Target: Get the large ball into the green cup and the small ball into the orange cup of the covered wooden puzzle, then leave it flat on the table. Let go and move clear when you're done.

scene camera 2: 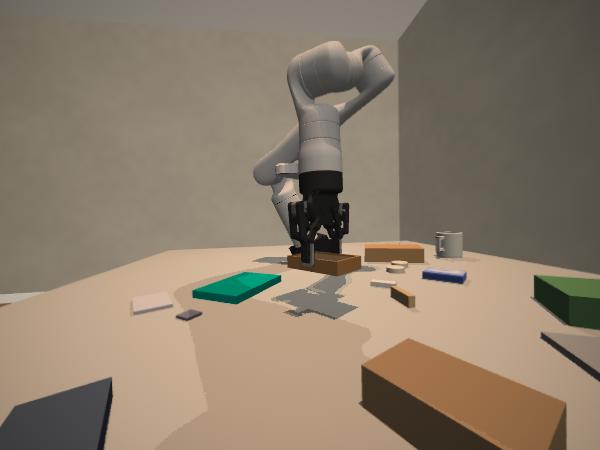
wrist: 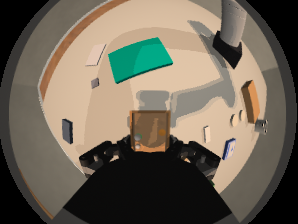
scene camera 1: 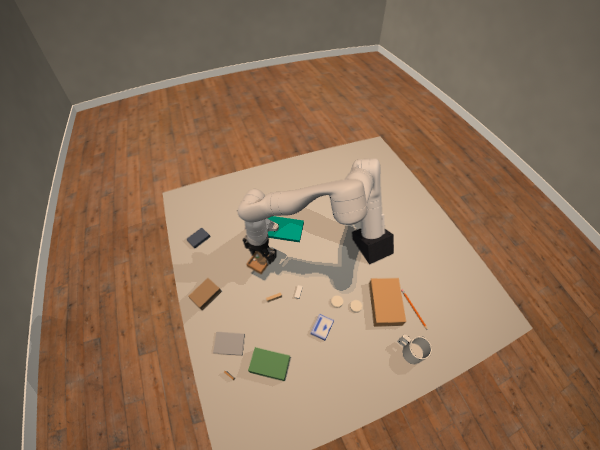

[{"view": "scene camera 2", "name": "my gripper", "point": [322, 262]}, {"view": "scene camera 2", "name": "covered wooden puzzle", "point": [334, 264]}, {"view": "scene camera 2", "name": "teal slab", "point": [233, 290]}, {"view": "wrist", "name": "my gripper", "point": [150, 139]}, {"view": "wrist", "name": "covered wooden puzzle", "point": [150, 130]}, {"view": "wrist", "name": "teal slab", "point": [141, 57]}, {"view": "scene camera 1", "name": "green box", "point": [265, 362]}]
